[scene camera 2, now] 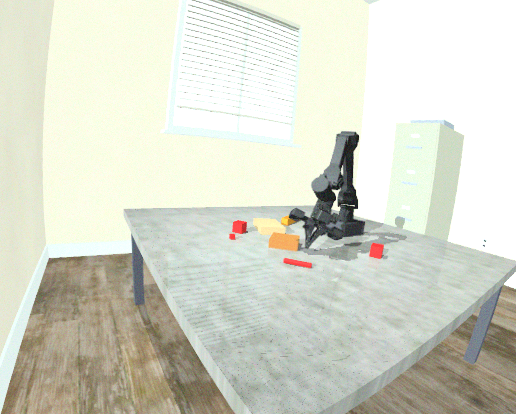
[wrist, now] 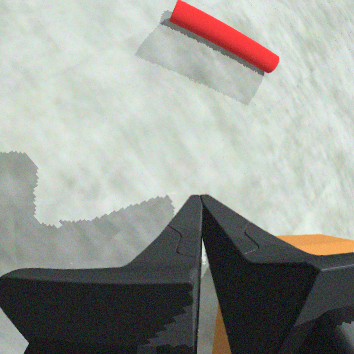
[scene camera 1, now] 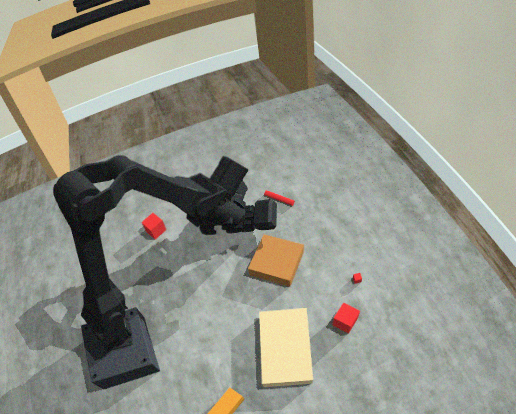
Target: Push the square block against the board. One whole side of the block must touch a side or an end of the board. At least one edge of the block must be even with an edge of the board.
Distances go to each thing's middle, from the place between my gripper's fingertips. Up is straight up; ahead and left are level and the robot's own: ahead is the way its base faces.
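There is the square block point(scene camera 1: 276, 260), and my hand is 10 mm above it, 10 mm short of it and 100 mm to the left of it. As for the pale tan board point(scene camera 1: 285, 346), I find it 10 mm below my hand, 40 mm behind it and 310 mm to the right of it.
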